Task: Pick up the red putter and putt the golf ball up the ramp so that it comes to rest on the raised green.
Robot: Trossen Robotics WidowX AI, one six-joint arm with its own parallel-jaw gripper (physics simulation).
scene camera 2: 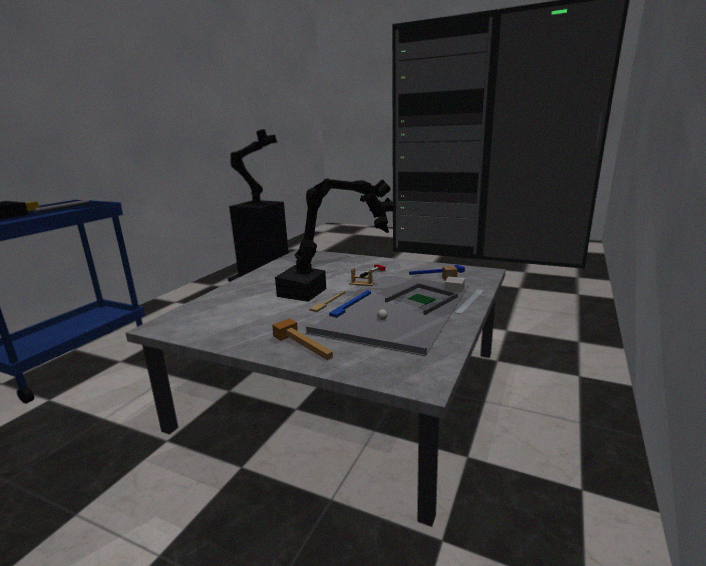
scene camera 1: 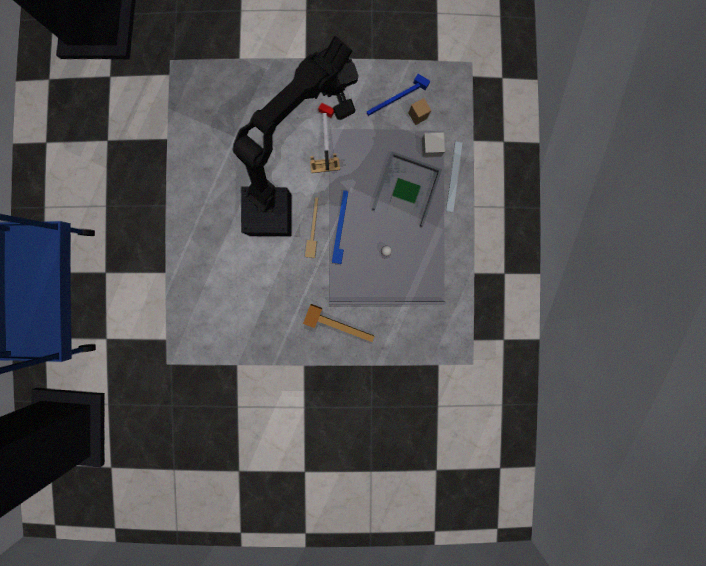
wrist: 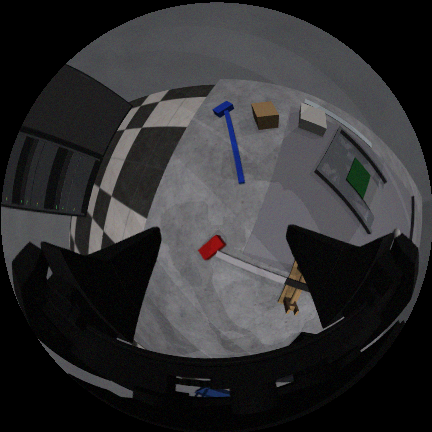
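Where they show: gripper, fingertip midpoint: (scene camera 2: 387,227) (wrist: 225,232); arm's base, link origin: (scene camera 2: 303,272) (scene camera 1: 265,203).
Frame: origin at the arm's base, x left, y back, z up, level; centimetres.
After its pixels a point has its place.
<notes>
The red putter has a red head (scene camera 1: 325,110) @[x 41.4, y -20.4, z -6.9 cm] (scene camera 2: 380,267) @[x 40.6, y -21.8, z -7.4 cm] (wrist: 212,247) @[x 41.7, y -21.0, z -7.0 cm], a pale shaft (scene camera 1: 326,132) @[x 31.7, y -21.4, z -6.0 cm] (wrist: 252,269) @[x 31.3, y -20.9, z -5.9 cm] and a dark grip that rests on a small wooden stand (scene camera 1: 317,166) @[x 18.7, y -18.1, z -9.0 cm] (scene camera 2: 361,283) @[x 18.0, y -21.6, z -8.9 cm] (wrist: 287,295) @[x 19.5, y -17.6, z -8.9 cm]. My gripper (wrist: 225,232) @[x 35.6, y -28.4, z 16.1 cm] is open and empty, high above the table near the putter's head; in the wrist view the right finger hides part of the stand and the grip's end. The white golf ball (scene camera 1: 386,251) @[x -15.5, y -47.9, z -5.4 cm] (scene camera 2: 382,314) @[x -16.8, y -48.8, z -6.6 cm] lies on the grey platform (scene camera 1: 359,283) (scene camera 2: 365,331) @[x -36.2, y -50.8, z -7.0 cm]. The green patch (scene camera 1: 406,190) @[x 10.7, y -55.5, z -9.0 cm] (scene camera 2: 421,298) @[x 11.0, y -55.6, z -9.0 cm] (wrist: 358,177) @[x 11.0, y -54.9, z -9.0 cm] lies inside a dark three-sided border.
A blue mallet (scene camera 1: 393,99) @[x 48.6, y -48.3, z -8.2 cm] (wrist: 234,145) @[x 47.7, y -46.5, z -8.2 cm], a brown block (scene camera 1: 419,111) @[x 41.5, y -58.4, z -3.9 cm] (wrist: 265,115) @[x 42.1, y -56.4, z -4.1 cm] and a white block (scene camera 1: 434,143) @[x 29.4, y -65.3, z -5.0 cm] (wrist: 313,119) @[x 29.6, y -62.9, z -5.1 cm] lie at the far side. A blue stick (scene camera 1: 340,226) @[x -5.9, y -28.9, z -8.2 cm], a wooden paddle (scene camera 1: 313,226) @[x -6.3, y -17.7, z -9.0 cm], a wooden mallet (scene camera 1: 344,328) @[x -47.3, y -32.6, z -6.7 cm] and a pale strip (scene camera 1: 454,176) @[x 18.1, y -75.7, z -9.6 cm] lie around the platform.
</notes>
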